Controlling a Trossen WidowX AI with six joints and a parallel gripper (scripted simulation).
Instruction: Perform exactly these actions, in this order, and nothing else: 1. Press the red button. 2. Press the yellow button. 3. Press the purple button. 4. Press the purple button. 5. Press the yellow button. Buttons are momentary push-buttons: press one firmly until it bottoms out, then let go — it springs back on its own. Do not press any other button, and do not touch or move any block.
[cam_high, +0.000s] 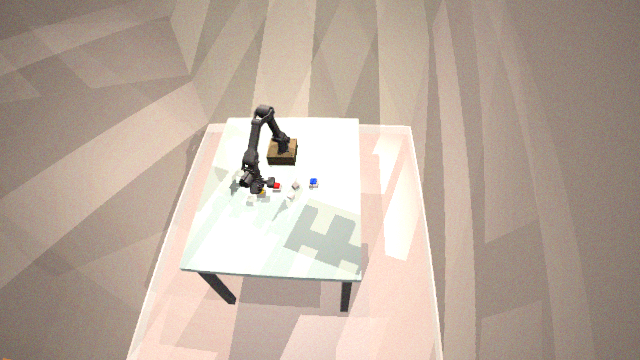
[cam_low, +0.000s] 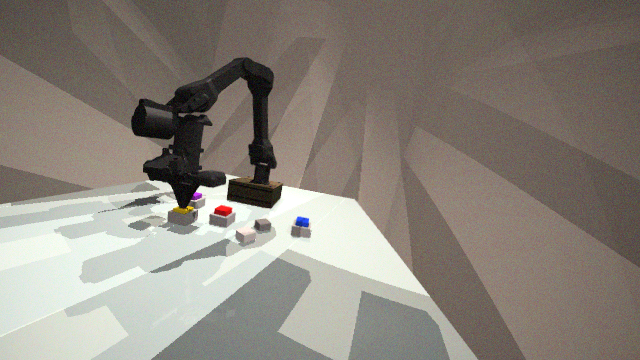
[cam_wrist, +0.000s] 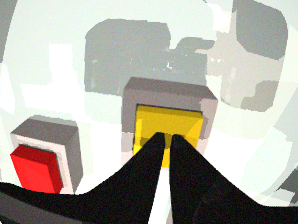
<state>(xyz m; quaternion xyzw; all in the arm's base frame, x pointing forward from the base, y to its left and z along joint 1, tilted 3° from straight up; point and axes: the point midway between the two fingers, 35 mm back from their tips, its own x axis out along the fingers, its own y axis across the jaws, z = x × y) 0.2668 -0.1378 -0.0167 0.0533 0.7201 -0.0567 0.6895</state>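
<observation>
My gripper tip is 1 cm above the yellow button. The rest, counted from my gripper tip: red button (9 cm to the left, 3 cm behind); blue button (29 cm to the left, 3 cm behind); purple button (10 cm behind, 3 cm to the right).
</observation>
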